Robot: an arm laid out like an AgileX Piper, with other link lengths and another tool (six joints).
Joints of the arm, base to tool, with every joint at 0 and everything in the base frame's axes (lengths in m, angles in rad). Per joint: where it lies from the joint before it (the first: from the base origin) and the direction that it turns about. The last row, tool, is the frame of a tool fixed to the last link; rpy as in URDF.
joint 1: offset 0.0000 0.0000 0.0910 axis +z
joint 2: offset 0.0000 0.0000 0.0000 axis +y
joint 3: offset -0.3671 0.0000 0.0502 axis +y
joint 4: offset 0.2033 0.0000 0.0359 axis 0.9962 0 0.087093
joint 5: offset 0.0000 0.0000 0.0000 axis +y
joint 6: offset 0.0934 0.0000 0.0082 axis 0.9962 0 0.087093
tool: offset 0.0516 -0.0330 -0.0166 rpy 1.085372 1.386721 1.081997
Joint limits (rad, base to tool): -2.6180..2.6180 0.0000..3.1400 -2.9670..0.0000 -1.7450..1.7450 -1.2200..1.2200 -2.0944..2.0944
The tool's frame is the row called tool.
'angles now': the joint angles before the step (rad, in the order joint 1, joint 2, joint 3, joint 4, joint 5, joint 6). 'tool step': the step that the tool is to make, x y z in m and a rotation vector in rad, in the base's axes. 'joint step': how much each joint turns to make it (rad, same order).
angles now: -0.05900 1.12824 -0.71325 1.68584 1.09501 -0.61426
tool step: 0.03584 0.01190 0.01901 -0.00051 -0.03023 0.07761
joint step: 0.07468 0.11960 -0.15169 -0.00188 0.00261 0.00245
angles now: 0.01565 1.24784 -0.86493 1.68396 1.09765 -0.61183
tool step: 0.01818 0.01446 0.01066 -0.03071 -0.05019 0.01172
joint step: 0.09829 0.04591 -0.09095 -0.00162 -0.09154 -0.01548
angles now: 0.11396 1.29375 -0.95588 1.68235 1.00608 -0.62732
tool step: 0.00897 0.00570 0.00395 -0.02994 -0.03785 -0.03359
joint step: 0.05543 0.00923 -0.03439 0.00003 -0.09326 -0.02272
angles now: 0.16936 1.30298 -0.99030 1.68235 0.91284 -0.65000
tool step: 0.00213 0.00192 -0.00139 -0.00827 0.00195 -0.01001
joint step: 0.01734 0.00411 -0.00208 -0.00001 -0.02838 -0.00232
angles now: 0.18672 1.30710 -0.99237 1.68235 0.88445 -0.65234
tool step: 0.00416 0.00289 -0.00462 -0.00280 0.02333 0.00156
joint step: 0.01140 0.01759 -0.00002 0.00000 -0.00976 0.00623
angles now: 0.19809 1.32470 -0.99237 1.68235 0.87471 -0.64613
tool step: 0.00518 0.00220 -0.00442 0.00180 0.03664 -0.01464
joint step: 0.01147 0.01673 -0.00189 -0.00001 -0.02515 0.02369
